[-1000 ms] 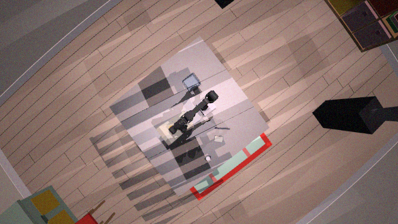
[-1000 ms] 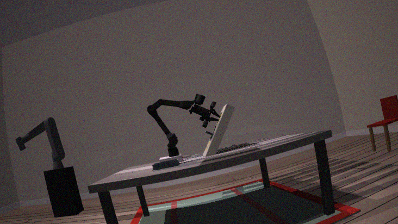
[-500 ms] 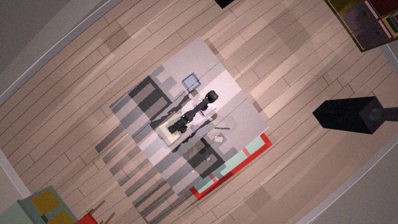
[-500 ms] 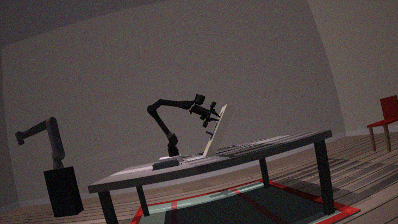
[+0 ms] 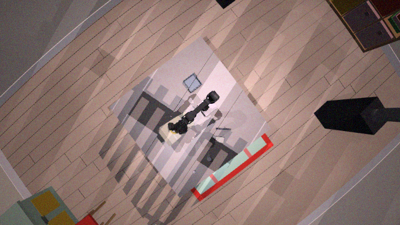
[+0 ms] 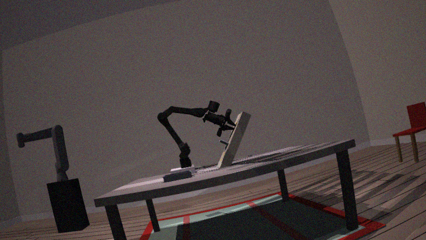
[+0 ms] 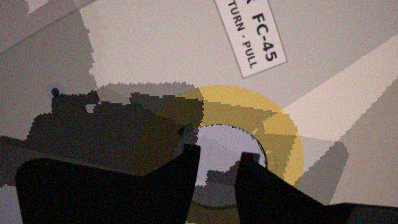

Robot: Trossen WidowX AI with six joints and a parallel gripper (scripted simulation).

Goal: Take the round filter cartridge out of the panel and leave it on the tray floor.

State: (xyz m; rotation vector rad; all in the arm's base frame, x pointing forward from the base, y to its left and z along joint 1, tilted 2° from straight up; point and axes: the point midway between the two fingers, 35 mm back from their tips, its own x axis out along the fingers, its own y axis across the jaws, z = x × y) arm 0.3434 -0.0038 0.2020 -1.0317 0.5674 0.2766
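Now: the round grey filter cartridge 1 cm ahead of my gripper tip and 1 cm below it. Also, from my gripper tip: blue-grey square tray 43 cm behind, 27 cm to the right, 22 cm below; then beige service panel 4 cm behind, 8 cm below; then pale block 27 cm behind, 40 cm to the left, 22 cm below.
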